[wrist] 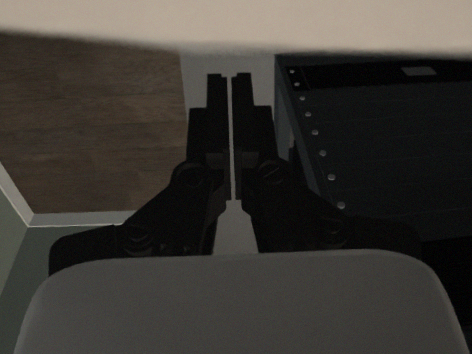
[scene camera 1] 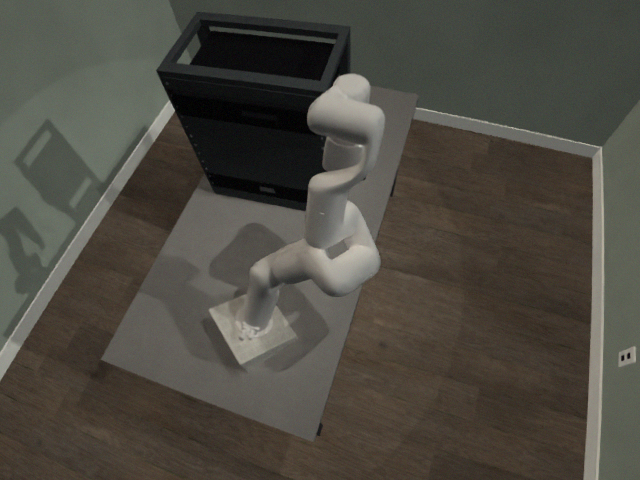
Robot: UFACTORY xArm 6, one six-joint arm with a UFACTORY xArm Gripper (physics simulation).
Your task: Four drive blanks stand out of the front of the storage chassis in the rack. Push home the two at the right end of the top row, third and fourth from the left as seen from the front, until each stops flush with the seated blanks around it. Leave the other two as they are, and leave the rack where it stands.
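Seen in the pictures: gripper, fingertip midpoint: [wrist: 229,101]; arm's base, link origin: [scene camera 1: 253,321].
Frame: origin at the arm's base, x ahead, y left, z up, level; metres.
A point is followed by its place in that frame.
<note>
The black rack [scene camera 1: 207,77] @(x 0.494, y 0.192, z 0.543 m) [wrist: 298,125] @(x 0.491, y -0.149, z 0.169 m) stands upright at the back of the grey table. Its front is very dark in the scene view, and single drive blanks cannot be told apart there. The wrist view shows part of the rack's front at the right, with a column of screws along its post; no standing-out blank can be made out. My gripper [wrist: 229,101] @(x 0.260, y -0.242, z 0.445 m) is shut with nothing between its fingers. In the wrist view it shows to the left of the rack's post, over the table strip. In the scene view the gripper is hidden behind the white arm, at the rack's right side.
The white arm [scene camera 1: 325,211] @(x 0.111, y -0.240, z 0.578 m) rises from a pale base plate [scene camera 1: 235,346] @(x -0.101, y 0.020, z 0.039 m) on the grey table [scene camera 1: 180,330] @(x -0.075, y 0.267, z -0.075 m) and covers the rack's right front edge in the scene view. A wall [scene camera 1: 465,62] stands behind the rack. Brown floor [scene camera 1: 465,310] [wrist: 90,125] lies beside the table.
</note>
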